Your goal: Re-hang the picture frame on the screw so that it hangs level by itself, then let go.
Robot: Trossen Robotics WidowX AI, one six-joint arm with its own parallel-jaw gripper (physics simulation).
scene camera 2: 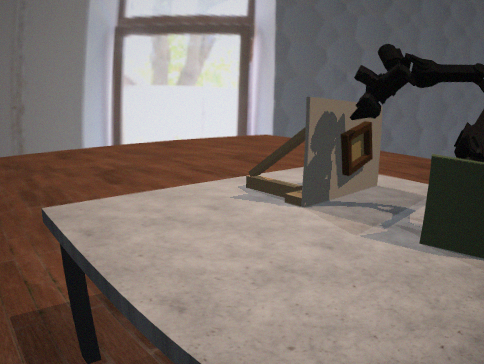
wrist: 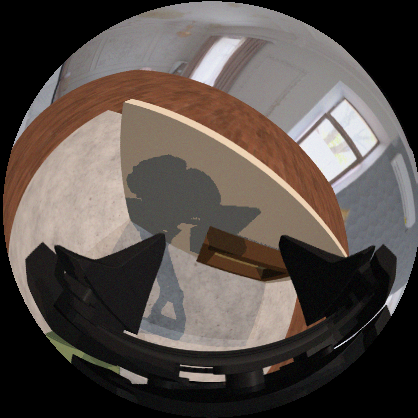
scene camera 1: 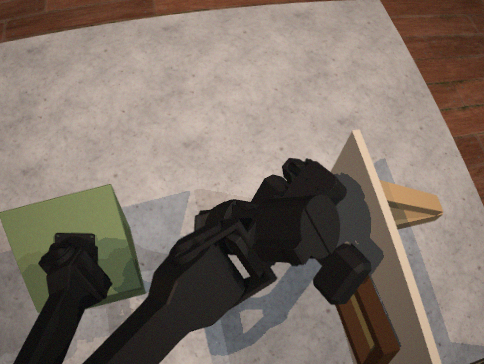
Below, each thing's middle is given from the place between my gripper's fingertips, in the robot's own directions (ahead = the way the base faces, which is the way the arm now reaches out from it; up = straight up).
Labels:
Now: the brown picture frame (scene camera 1: pixel 364 319) 50 mm ahead of my hand, 90 mm to the right of it and 110 mm below it. Also, from my hand: wooden brace and base (scene camera 2: pixel 292 193) 200 mm ahead, 60 mm to the right, 150 mm below; then upright tan board (scene camera 1: pixel 366 221) 70 mm ahead, 80 mm to the right, 120 mm below.

